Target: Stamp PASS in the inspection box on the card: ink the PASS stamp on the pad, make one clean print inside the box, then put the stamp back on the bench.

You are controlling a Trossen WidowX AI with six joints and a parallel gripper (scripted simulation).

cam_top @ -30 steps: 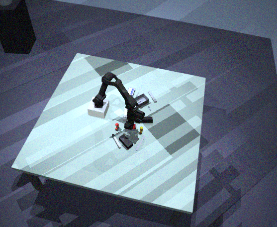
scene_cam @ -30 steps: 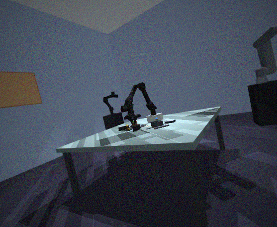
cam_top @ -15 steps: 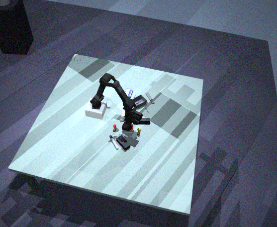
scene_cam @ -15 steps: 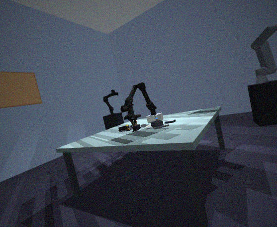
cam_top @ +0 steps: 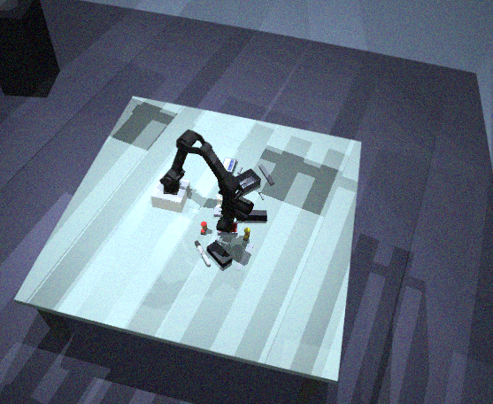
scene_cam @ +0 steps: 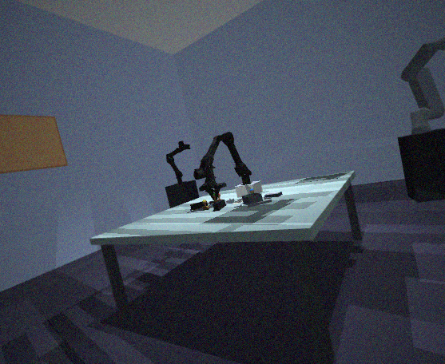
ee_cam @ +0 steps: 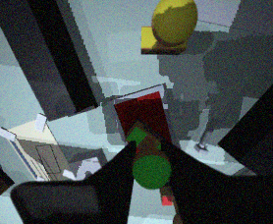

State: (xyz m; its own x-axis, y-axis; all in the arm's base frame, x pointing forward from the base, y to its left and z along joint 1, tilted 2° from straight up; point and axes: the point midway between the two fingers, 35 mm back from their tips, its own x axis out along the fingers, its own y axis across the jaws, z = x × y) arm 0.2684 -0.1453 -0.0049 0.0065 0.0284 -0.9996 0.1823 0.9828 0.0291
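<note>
Now: gripper tip 40 mm above the red ink pad. From my gripper tip the other things lie so: green-knobbed stamp: right at my gripper tip; yellow stamp: 90 mm ahead, 30 mm to the right, 20 mm below; grey tile: 40 mm behind, 80 mm to the left, 20 mm below.
</note>
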